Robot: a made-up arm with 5 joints.
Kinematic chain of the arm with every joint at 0, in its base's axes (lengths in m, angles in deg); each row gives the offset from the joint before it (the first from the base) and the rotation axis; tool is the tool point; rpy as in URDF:
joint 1: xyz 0.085 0 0.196 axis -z
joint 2: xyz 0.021 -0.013 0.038 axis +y
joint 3: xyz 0.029 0 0.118 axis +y
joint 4: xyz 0.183 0 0.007 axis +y
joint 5: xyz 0.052 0.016 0 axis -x
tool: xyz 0 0 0 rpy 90 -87.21 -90
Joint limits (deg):
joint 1: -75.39..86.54
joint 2: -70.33..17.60
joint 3: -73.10..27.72
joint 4: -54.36..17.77
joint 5: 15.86..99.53
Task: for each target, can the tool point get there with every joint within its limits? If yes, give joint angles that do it. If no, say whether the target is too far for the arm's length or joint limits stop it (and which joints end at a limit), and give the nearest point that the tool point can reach.
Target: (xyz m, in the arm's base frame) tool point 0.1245 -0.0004 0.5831
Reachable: yes | joints 5.00 -21.24 -52.55 -27.61 41.16
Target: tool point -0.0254 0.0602 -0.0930
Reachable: no: joint limits stop it (at a limit: joint 1, joint 2, joint 3, joint 4) | nearest point 0.1430 0.2345 0.1661 | short by 0.355 m
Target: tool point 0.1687 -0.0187 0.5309
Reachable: yes | joints 14.62 -41.38 -4.94 -44.04 26.97
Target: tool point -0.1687 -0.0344 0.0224
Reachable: no: joint limits stop it (at a limit: joint 2, joint 3, joint 4) | nearest point -0.1935 -0.0378 0.3885 | short by 0.367 m
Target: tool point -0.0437 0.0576 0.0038
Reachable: no: joint limits stop it (at a limit: joint 1, joint 2, joint 3, joint 4) | nearest point 0.1430 0.2345 0.1661 | short by 0.304 m
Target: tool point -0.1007 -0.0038 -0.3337
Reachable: no: too far | nearest point 0.1026 -0.2409 0.1661 | short by 0.589 m
